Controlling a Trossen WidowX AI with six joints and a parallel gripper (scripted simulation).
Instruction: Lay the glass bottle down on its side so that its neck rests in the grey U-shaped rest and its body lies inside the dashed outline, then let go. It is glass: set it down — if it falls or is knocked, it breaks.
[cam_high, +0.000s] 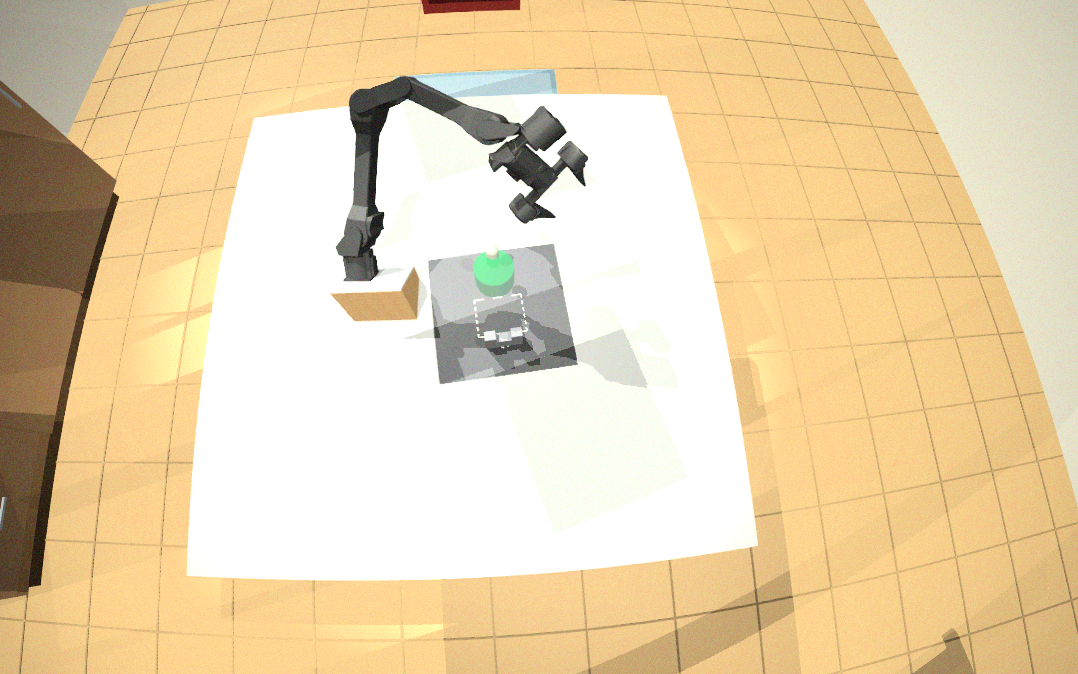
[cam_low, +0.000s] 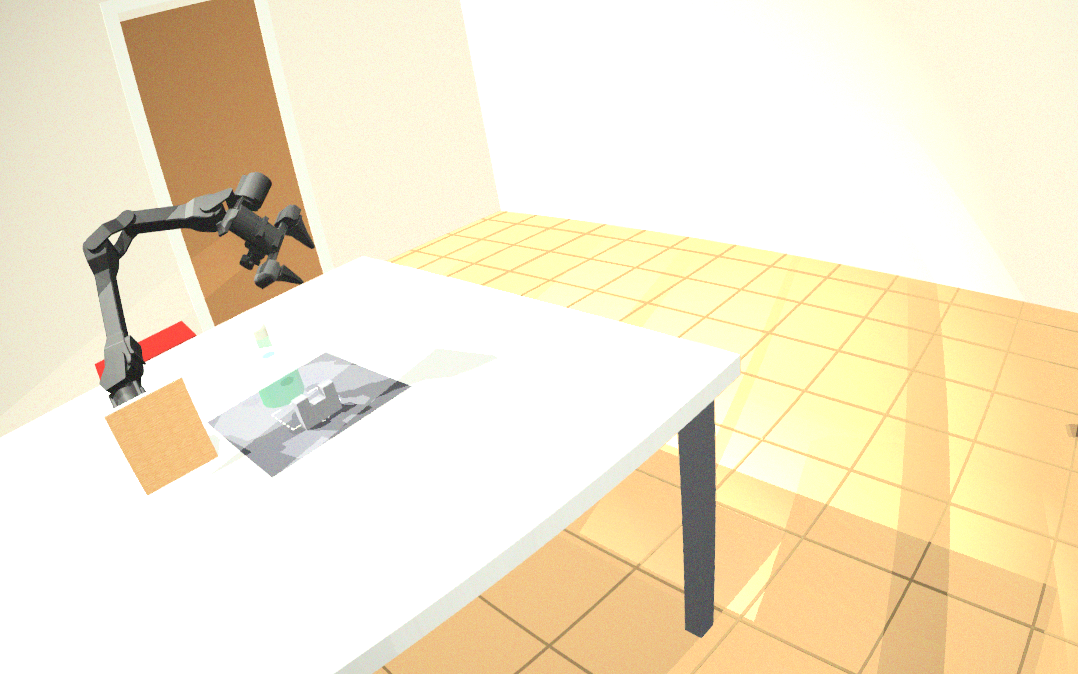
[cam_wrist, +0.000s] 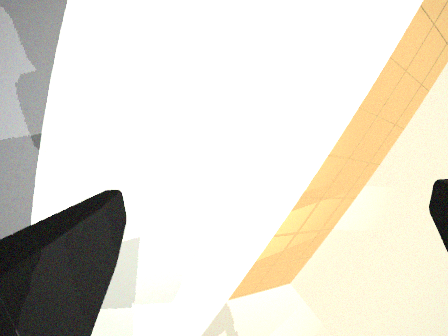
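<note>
The green glass bottle lies 16 cm behind my gripper tip, 10 cm to the right of it and 11 cm below it. The rest, counted from my gripper tip: dark grey mat 15 cm behind, 17 cm to the right, 20 cm below.
</note>
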